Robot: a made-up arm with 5 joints.
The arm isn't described. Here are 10 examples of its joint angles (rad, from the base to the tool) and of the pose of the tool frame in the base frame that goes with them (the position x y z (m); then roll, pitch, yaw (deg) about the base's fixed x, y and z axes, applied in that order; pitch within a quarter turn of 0, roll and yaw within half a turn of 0).
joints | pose
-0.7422 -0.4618 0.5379 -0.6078 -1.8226 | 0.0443 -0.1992 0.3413 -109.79 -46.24 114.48
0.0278 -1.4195 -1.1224 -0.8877 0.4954 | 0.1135 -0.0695 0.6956 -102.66 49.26 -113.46
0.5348 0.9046 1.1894 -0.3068 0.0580 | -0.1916 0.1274 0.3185 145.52 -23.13 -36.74
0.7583 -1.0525 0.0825 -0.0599 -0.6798 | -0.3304 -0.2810 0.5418 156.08 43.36 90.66
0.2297 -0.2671 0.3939 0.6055 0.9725 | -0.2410 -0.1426 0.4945 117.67 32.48 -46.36
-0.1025 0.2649 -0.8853 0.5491 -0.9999 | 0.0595 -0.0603 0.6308 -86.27 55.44 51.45
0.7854 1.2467 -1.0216 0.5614 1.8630 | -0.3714 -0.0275 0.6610 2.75 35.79 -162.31
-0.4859 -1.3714 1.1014 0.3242 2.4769 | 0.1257 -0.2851 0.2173 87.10 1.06 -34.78
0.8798 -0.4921 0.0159 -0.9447 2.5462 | -0.4858 -0.2032 0.4200 -43.23 -72.76 87.29
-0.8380 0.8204 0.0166 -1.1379 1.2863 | 0.1886 0.1301 0.4036 5.53 51.75 -84.22
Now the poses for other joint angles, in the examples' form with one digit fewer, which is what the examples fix.
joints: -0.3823 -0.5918 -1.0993 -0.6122 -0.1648
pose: 0.274 -0.095 0.544 -87.4 5.7 175.7
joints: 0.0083 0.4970 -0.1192 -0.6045 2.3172
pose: -0.145 0.061 0.595 34.4 -18.5 -56.8
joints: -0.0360 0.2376 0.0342 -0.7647 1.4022
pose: -0.167 -0.009 0.572 59.2 23.5 -34.2
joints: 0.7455 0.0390 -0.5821 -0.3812 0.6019
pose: -0.446 -0.071 0.597 105.1 51.7 -10.7
